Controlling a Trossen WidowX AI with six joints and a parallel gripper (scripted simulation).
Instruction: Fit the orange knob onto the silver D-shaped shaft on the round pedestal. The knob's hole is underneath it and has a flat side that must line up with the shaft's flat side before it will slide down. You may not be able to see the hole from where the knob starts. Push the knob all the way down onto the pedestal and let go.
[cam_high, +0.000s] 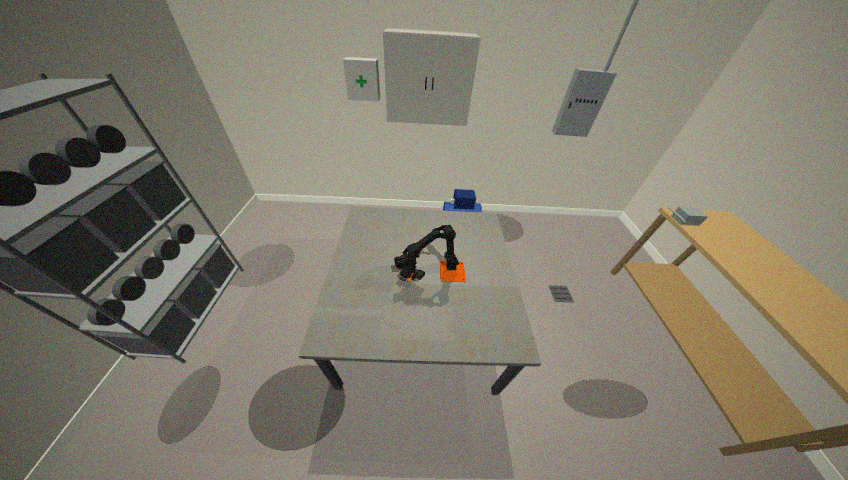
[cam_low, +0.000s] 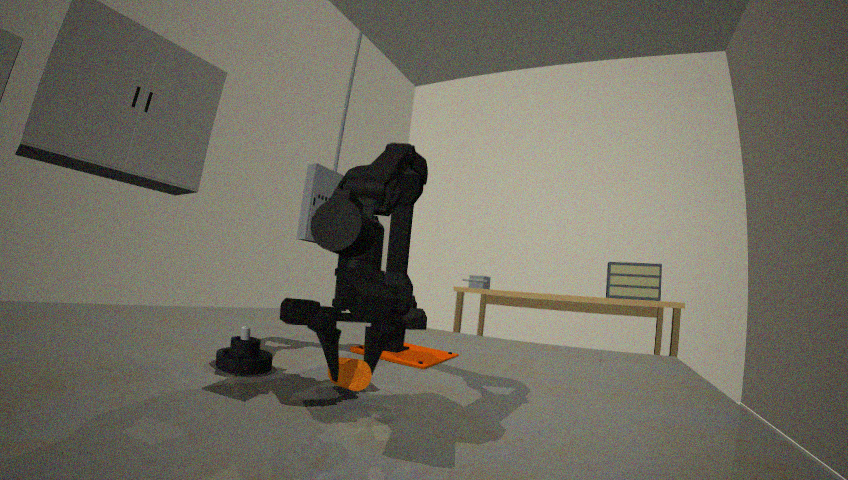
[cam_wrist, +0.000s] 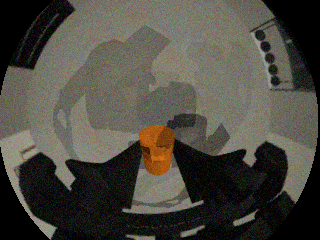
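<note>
Now: gripper tip 18 cm to the left of the round pedestal, 3 cm short of it and 1 cm below it. The rest, counted from my gripper tip: orange knob (1 cm above).
</note>
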